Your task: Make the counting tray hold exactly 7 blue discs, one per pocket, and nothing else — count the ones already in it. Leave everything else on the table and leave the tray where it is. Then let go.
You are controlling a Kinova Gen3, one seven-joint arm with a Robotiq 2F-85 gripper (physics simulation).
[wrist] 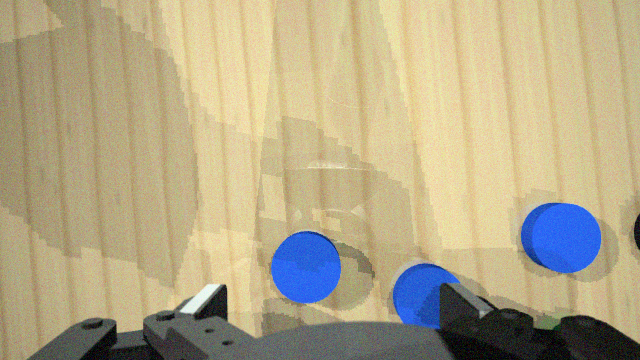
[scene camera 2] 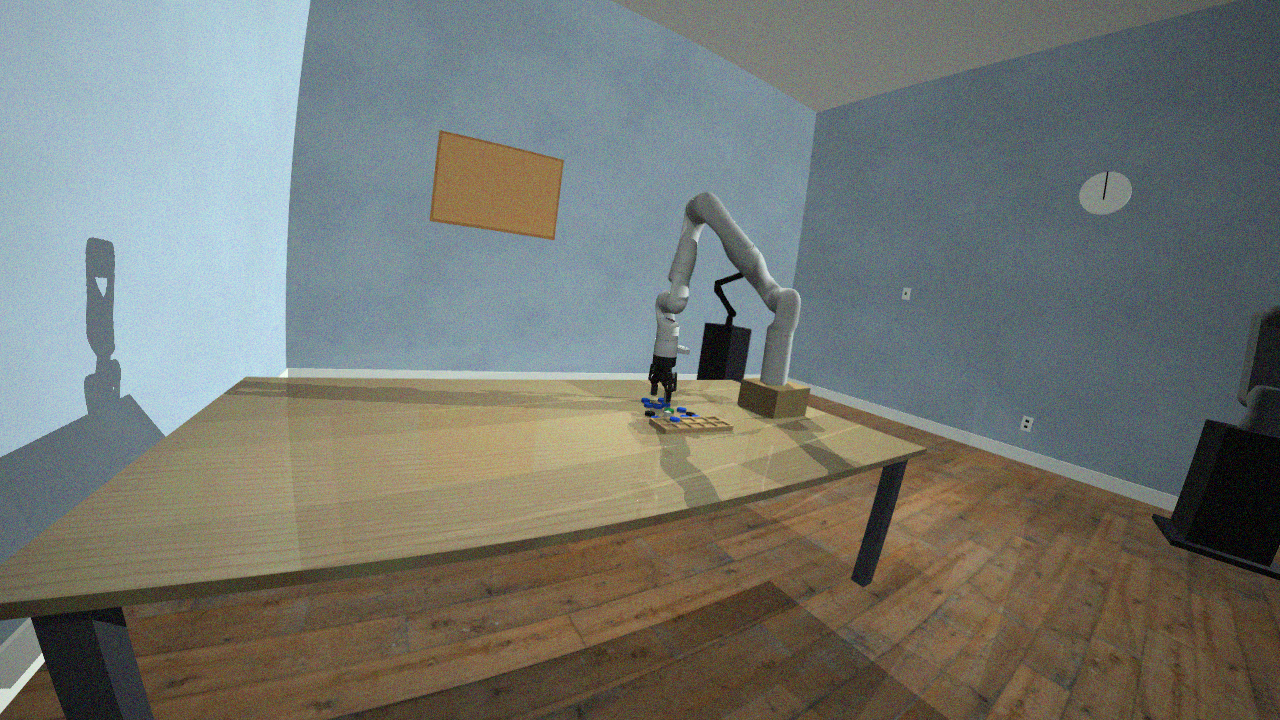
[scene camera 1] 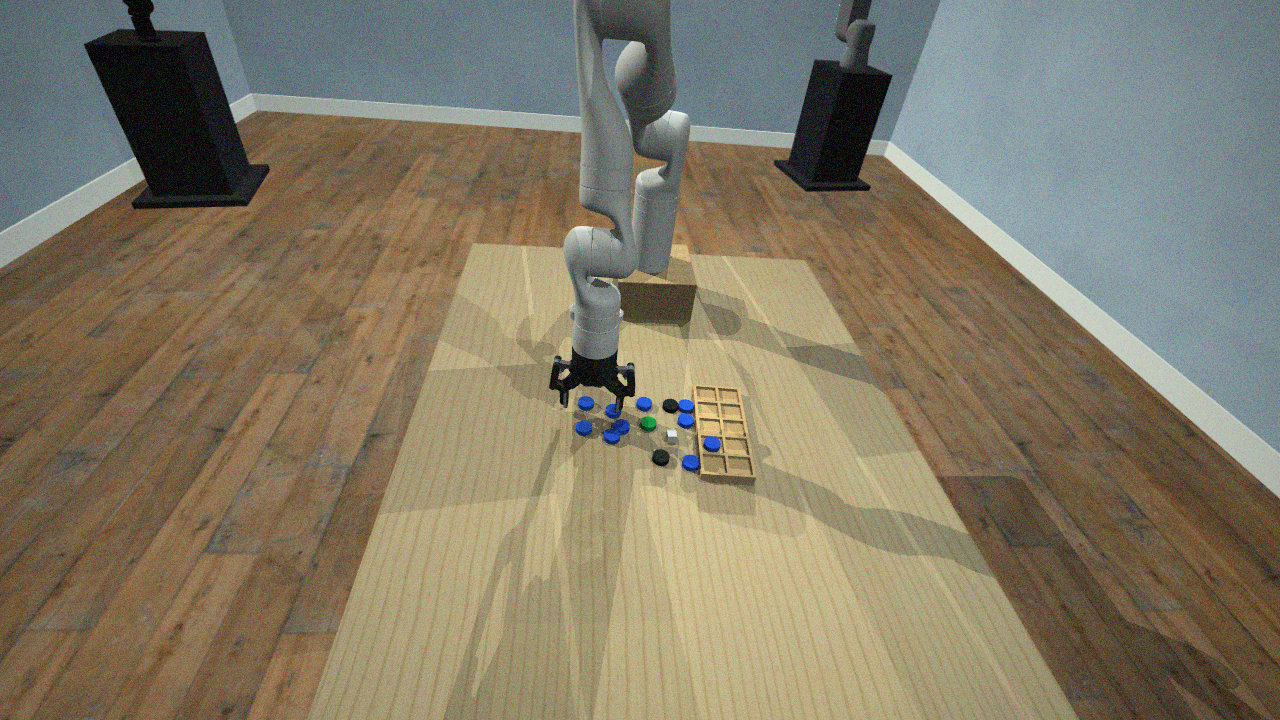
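Observation:
The wooden counting tray (scene camera 1: 726, 477) (scene camera 2: 696, 429) has two columns of pockets. One blue disc (scene camera 1: 711, 443) (scene camera 2: 674, 419) sits in its left column, second pocket from the near end. Several blue discs lie on the table left of the tray. My gripper (scene camera 1: 591, 405) (scene camera 2: 661, 396) (wrist: 333, 308) is open and empty, pointing down low above the leftmost discs. In the wrist view one blue disc (wrist: 306, 267) shows between the fingers, left of their middle. The right finger partly covers a second blue disc (wrist: 424, 295). A third blue disc (wrist: 561, 237) lies outside the right finger.
A green disc (scene camera 1: 648, 423), a white cube (scene camera 1: 671, 436) and two black discs (scene camera 1: 670, 405) (scene camera 1: 660, 457) lie between the left discs and the tray. Blue discs (scene camera 1: 685, 420) (scene camera 1: 691, 462) lie close to the tray's left wall. The arm's base block (scene camera 1: 657, 302) (scene camera 2: 773, 398) stands behind.

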